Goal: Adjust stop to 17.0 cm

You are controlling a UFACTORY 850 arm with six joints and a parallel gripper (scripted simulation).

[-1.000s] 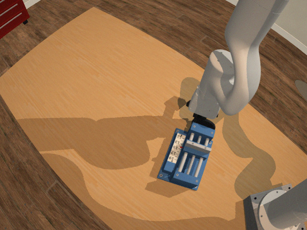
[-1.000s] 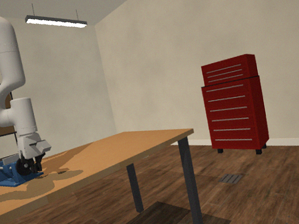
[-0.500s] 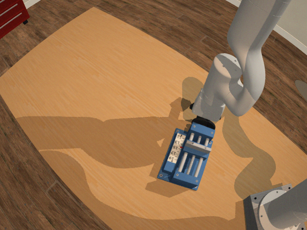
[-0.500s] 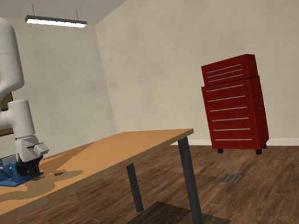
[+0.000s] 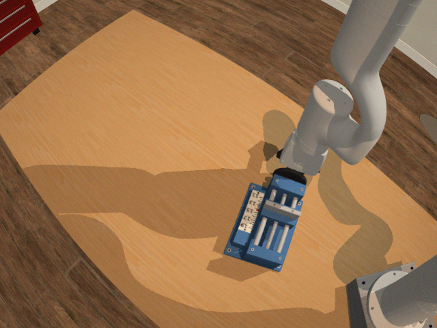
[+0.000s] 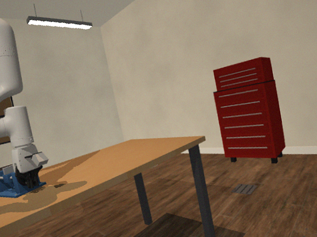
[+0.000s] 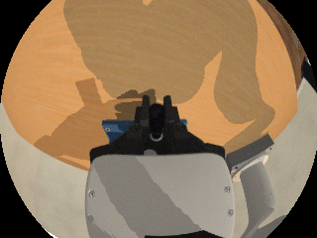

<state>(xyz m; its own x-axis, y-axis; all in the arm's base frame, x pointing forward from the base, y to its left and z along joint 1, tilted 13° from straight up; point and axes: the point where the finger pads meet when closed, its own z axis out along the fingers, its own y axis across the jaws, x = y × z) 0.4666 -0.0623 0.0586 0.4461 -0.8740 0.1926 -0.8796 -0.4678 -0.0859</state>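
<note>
The grey stop bar lies 40 mm behind my hand, 130 mm to the left of it and 40 mm above it. The rest, counted from my hand: black handwheel 10 mm behind, 20 mm to the left, 10 mm above.
</note>
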